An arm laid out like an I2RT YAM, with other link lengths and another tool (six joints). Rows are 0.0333 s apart.
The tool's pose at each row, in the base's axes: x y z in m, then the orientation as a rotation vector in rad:
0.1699 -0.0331 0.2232 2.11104 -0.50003 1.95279
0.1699 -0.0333 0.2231 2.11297 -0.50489 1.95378
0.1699 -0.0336 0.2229 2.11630 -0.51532 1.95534
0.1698 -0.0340 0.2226 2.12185 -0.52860 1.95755
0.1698 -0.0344 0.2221 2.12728 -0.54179 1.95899
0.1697 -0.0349 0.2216 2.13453 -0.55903 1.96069
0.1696 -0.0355 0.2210 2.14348 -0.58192 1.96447
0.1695 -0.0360 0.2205 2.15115 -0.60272 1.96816
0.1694 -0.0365 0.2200 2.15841 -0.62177 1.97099
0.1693 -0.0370 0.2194 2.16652 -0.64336 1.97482
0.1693 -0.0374 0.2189 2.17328 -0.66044 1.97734
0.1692 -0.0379 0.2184 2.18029 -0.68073 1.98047
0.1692 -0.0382 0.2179 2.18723 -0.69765 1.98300
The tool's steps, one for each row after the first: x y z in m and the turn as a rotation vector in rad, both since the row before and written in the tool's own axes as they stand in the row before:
-0.0001 0.0002 0.0001 0.00000 -0.00121 0.00402
-0.0002 0.0003 0.0001 -0.00075 -0.00236 0.00808
-0.0003 0.0004 0.0001 -0.00005 -0.00367 0.01084
-0.0004 0.0004 0.0002 -0.00046 -0.00388 0.01038
-0.0004 0.0005 0.0002 -0.00054 -0.00522 0.01354
-0.0005 0.0007 0.0002 -0.00005 -0.00598 0.01851
-0.0004 0.0006 0.0002 0.00000 -0.00508 0.01680
-0.0004 0.0006 0.0002 -0.00007 -0.00498 0.01522
-0.0005 0.0006 0.0002 0.00037 -0.00537 0.01751
-0.0004 0.0004 0.0002 0.00029 -0.00462 0.01373
-0.0004 0.0006 0.0002 0.00000 -0.00485 0.01607
-0.0004 0.0004 0.0002 0.00065 -0.00472 0.01371

